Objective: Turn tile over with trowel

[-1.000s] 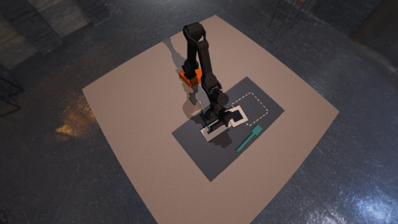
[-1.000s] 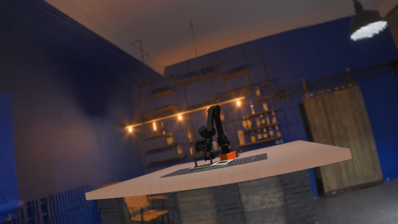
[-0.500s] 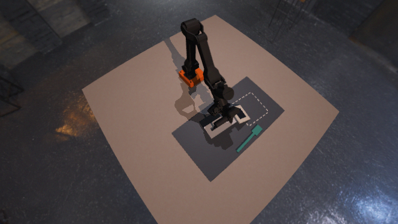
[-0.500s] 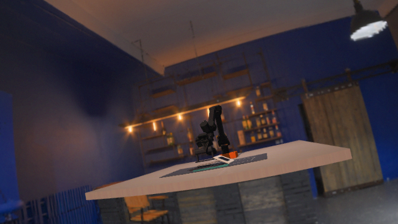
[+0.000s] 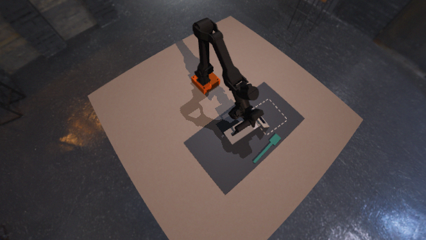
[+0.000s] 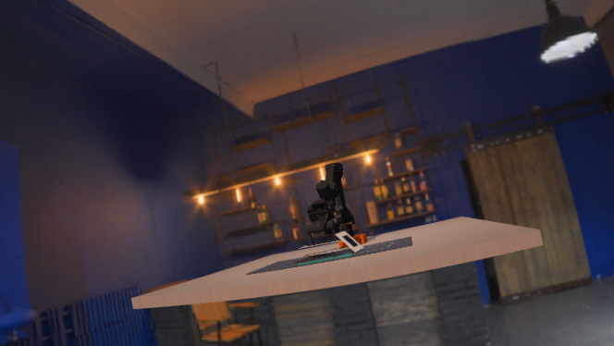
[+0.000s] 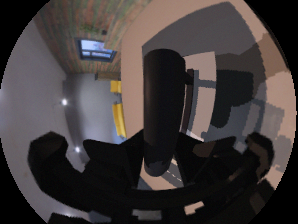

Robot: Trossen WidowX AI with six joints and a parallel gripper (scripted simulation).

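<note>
My gripper tip is now 13 cm short of the small teal trowel, 3 cm to the right of it and 10 cm above it. From my gripper tip the other things lie so: square tile 10 cm to the left, 6 cm below; then dark grey mat 1 cm behind, 2 cm to the left, 12 cm below.
</note>
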